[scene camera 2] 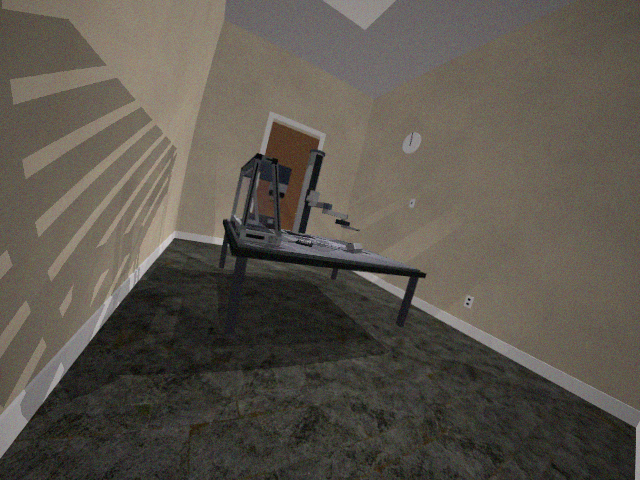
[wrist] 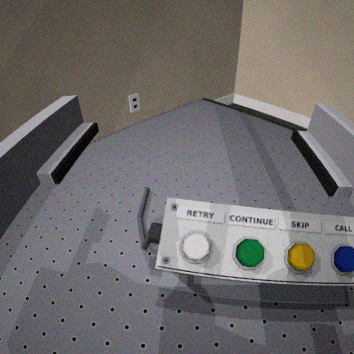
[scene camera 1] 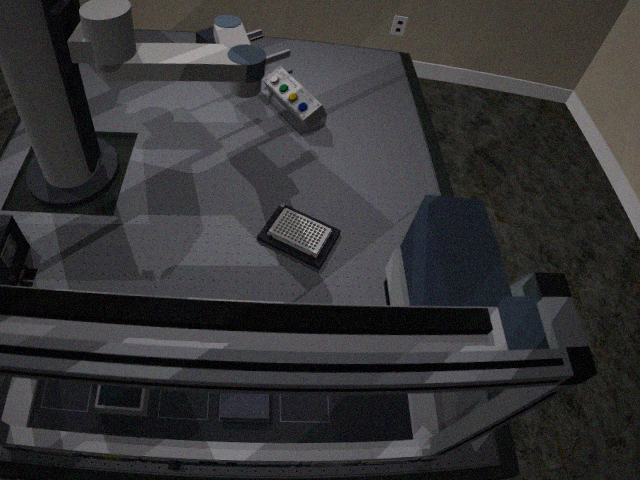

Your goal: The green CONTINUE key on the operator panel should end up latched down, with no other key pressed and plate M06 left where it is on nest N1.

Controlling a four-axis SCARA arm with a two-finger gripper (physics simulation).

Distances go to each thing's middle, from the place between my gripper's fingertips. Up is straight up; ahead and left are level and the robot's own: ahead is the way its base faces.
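I find the well plate (scene camera 1: 298, 231) 18 cm below my hand, 54 cm to the right of it and 9 cm ahead of it.
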